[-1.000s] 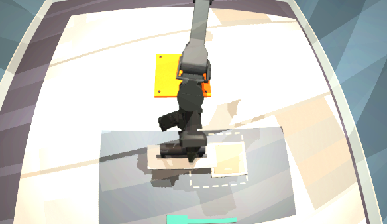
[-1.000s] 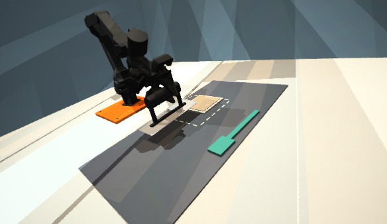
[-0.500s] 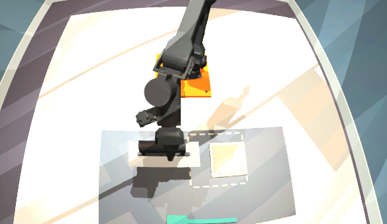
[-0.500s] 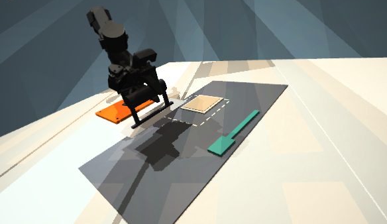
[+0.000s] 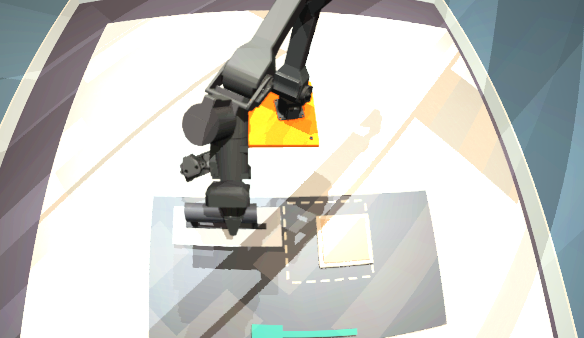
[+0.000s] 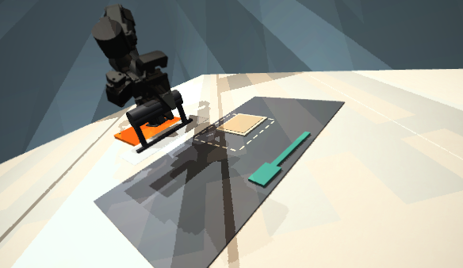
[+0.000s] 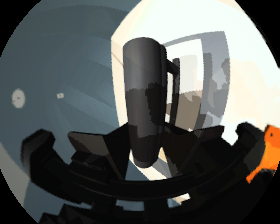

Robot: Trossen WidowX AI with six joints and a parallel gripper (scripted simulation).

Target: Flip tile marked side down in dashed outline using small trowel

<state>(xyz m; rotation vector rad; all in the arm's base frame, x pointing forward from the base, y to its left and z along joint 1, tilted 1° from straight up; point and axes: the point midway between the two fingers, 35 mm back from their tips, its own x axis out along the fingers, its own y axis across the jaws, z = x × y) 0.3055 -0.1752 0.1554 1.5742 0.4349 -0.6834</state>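
Right now my gripper tip is 20 mm past the small trowel, 10 mm to the right of it and 10 mm above it. Round my gripper tip: teal flat tool 200 mm ahead, 70 mm to the left, 140 mm below; then grey mat 60 mm ahead, 110 mm to the left, 160 mm below; then tile 20 mm ahead, 220 mm to the left, 140 mm below.
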